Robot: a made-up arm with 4 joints. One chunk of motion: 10 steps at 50 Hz.
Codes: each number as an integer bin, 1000 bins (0 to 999) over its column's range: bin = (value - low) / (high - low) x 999, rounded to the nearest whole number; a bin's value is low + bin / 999 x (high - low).
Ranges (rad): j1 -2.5..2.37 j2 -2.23..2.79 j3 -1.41..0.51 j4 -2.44..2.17
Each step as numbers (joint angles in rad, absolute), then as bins.
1 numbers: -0.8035 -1.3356 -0.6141 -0.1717
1 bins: 348 178 414 492
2 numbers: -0.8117 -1.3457 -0.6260 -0.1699
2 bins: 346 176 408 492
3 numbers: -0.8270 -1.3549 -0.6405 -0.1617
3 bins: 343 174 400 494
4 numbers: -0.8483 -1.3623 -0.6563 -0.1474
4 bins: 339 173 392 497
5 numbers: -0.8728 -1.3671 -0.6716 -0.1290
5 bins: 334 172 384 501
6 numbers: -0.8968 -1.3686 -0.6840 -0.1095
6 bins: 329 171 378 505
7 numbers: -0.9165 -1.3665 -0.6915 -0.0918
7 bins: 325 172 374 509
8 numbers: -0.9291 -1.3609 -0.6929 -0.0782
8 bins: 322 173 373 512
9 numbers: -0.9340 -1.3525 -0.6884 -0.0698
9 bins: 321 175 375 514
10 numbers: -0.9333 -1.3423 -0.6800 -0.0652
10 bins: 321 177 380 515
